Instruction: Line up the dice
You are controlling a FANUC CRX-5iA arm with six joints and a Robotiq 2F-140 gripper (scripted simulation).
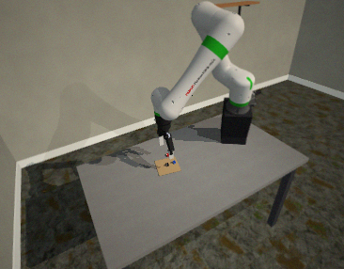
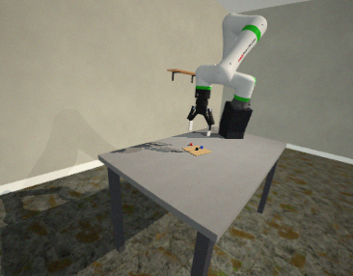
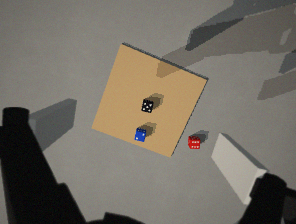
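The red die lies 12 cm below my hand, 9 cm to the right of it and 4 cm behind it. The rest, counted from my hand: black die: 12 cm below; blue die: 12 cm below, 5 cm behind; tan mat: 13 cm below.
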